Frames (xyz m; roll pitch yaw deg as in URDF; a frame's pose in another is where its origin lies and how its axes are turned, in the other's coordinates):
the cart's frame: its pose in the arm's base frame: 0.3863 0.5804 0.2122 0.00 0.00 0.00
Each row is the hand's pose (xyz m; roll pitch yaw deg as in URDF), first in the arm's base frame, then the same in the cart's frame.
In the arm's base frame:
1: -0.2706 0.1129 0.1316 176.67 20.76 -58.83
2: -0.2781 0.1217 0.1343 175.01 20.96 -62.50
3: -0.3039 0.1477 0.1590 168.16 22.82 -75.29
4: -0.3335 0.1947 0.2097 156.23 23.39 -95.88
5: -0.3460 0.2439 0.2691 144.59 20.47 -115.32
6: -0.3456 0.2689 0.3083 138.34 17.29 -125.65
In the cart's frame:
1: -0.6569 -0.4675 -0.0806 176.67 20.76 -58.83
2: -0.6644 -0.4587 -0.0779 175.01 20.96 -62.50
3: -0.6902 -0.4327 -0.0532 168.16 22.82 -75.29
4: -0.7198 -0.3857 -0.0025 156.23 23.39 -95.88
5: -0.7323 -0.3365 0.0569 144.59 20.47 -115.32
6: -0.7319 -0.3115 0.0961 138.34 17.29 -125.65

